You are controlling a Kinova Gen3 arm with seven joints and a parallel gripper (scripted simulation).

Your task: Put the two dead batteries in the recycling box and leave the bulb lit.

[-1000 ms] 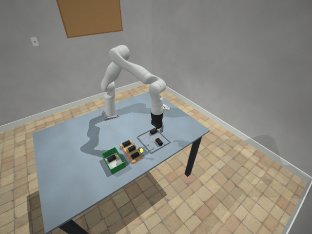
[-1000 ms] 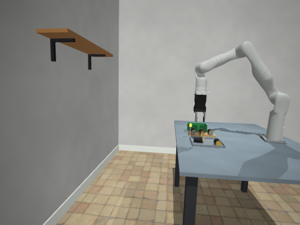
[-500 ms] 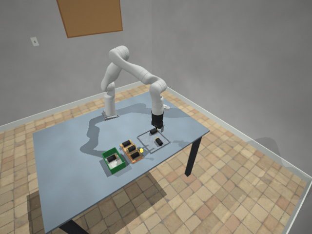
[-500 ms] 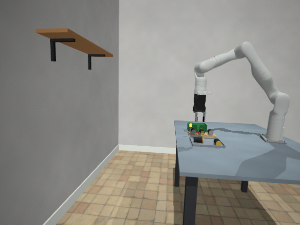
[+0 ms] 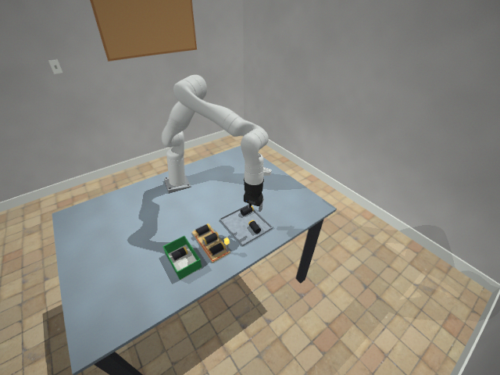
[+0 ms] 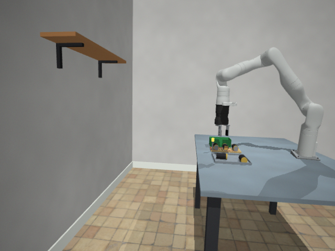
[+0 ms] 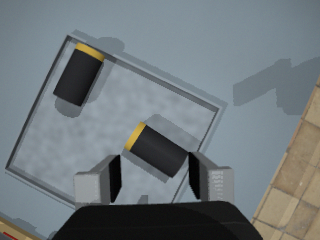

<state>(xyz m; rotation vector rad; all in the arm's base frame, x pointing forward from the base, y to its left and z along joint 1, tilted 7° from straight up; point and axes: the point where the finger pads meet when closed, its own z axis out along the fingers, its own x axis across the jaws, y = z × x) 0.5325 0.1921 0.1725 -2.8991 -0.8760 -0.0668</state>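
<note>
Now: the grey tray 50 mm behind my hand, 20 mm to the right of it and 160 mm below it. The rest, counted from my hand: green recycling box (360 mm to the right, 140 mm below).
</note>
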